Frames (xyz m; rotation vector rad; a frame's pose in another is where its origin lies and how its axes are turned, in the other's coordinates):
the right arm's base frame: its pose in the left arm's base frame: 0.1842 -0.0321 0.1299 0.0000 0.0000 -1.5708
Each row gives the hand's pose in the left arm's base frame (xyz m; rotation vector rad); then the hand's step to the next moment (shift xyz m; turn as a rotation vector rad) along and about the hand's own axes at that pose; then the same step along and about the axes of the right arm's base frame.
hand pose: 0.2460 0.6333 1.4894 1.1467 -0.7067 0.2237
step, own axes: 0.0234 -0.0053 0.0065 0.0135 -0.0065 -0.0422
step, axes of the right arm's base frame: 0.0123 0.0180 0.0119 -0.0323 0.0304 -0.0061
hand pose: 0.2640 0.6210 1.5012 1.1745 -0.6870 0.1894
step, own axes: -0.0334 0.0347 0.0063 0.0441 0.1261 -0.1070
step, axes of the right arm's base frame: -0.0151 -0.0453 0.0090 -0.1365 0.0165 0.1020
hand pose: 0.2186 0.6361 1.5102 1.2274 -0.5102 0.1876
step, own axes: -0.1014 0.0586 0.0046 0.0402 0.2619 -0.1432
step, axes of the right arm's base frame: -0.0290 -0.1135 0.0033 -0.2166 -0.0321 0.2068
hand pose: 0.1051 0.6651 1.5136 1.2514 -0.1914 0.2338
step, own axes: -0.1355 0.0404 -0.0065 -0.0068 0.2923 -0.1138
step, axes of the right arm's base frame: -0.0086 -0.1413 -0.0016 -0.1943 -0.0862 0.2307
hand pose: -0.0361 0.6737 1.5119 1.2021 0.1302 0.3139
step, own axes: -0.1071 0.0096 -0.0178 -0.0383 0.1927 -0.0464
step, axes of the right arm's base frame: 0.0138 -0.1080 -0.0046 -0.0921 -0.0813 0.1602
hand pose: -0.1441 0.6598 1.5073 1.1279 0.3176 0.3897
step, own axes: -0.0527 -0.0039 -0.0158 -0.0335 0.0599 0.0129
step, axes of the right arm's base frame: 0.0127 -0.0532 -0.0072 0.0033 -0.0326 0.0617
